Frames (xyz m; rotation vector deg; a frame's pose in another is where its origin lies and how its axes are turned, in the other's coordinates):
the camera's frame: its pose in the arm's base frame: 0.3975 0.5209 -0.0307 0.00 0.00 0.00
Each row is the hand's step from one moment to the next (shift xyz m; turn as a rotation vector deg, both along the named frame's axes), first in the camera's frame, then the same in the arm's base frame.
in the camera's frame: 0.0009 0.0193 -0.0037 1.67 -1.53 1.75
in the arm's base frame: 0.0009 0.0193 -0.0037 1.67 -1.53 1.75
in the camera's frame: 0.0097 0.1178 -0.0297 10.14 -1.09 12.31
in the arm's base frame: 0.0097 0.1178 -0.0297 10.14 -1.09 12.31
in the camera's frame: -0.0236 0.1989 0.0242 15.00 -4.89 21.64
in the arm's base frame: -0.0236 0.1989 0.0242 15.00 -4.89 21.64
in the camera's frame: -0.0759 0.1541 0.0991 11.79 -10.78 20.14
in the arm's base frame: -0.0759 0.1541 0.0991 11.79 -10.78 20.14
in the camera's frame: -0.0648 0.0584 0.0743 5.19 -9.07 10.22
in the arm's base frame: -0.0648 0.0584 0.0743 5.19 -9.07 10.22
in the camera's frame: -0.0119 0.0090 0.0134 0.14 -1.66 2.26
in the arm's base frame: -0.0119 0.0090 0.0134 0.14 -1.66 2.26
